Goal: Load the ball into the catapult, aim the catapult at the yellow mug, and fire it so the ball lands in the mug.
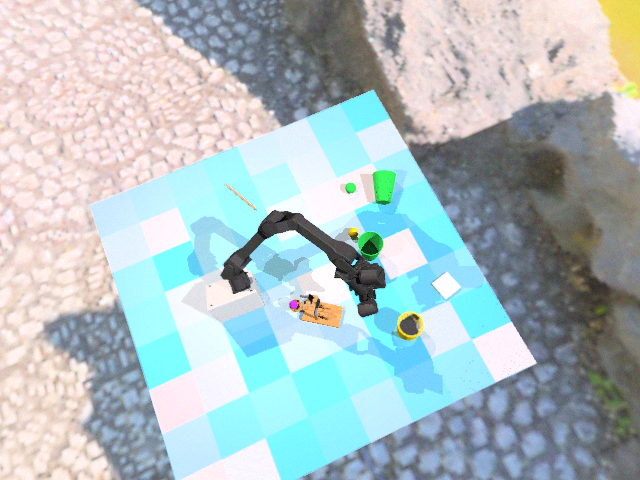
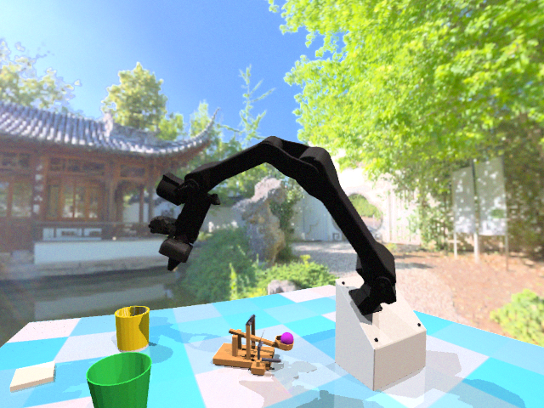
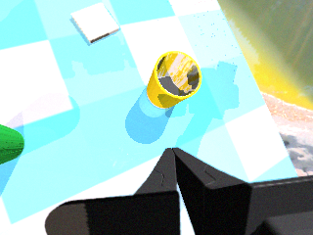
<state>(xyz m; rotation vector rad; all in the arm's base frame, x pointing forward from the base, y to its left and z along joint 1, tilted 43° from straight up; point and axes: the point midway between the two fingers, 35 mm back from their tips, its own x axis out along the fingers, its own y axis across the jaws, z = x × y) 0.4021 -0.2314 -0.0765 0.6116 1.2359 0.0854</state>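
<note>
Now: the magenta ball 26 cm behind my gripper tip, 13 cm to the left of it and 17 cm below it. Round my gripper tip: white block 30 cm ahead, 22 cm below; then wooden catapult 20 cm behind, 11 cm to the left, 18 cm below; then yellow mug 10 cm ahead, 10 cm to the right, 20 cm below.
</note>
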